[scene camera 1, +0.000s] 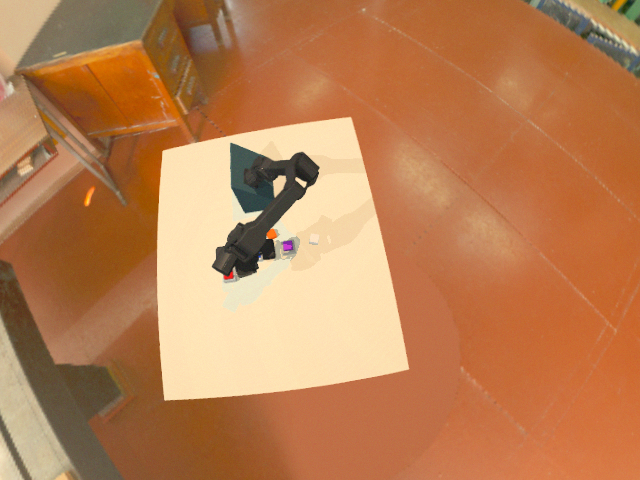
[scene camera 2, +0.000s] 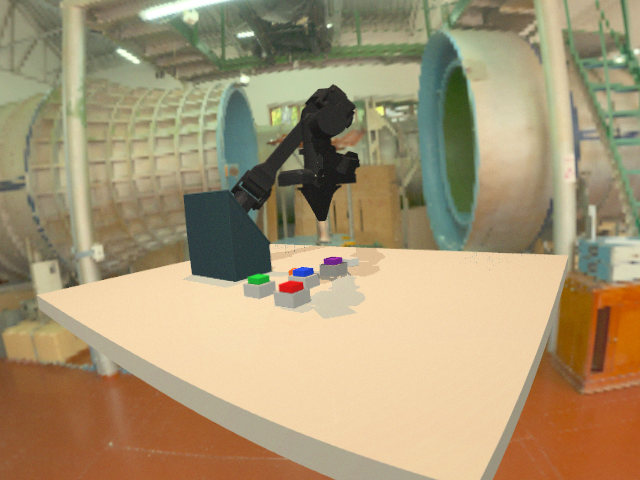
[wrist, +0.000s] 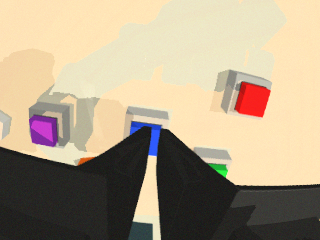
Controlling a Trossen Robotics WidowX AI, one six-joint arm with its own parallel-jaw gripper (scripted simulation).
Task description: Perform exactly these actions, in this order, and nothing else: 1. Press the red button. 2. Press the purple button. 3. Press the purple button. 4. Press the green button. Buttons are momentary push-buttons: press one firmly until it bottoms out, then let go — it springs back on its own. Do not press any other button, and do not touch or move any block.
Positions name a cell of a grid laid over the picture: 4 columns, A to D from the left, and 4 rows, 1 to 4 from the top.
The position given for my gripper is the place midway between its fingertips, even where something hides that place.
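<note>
In scene camera 2 I see my gripper (scene camera 2: C2), shut and holding nothing. The wrist view shows my gripper (wrist: B3) too, and there I also find a purple button (wrist: A3) and a red button (wrist: D2).
</note>
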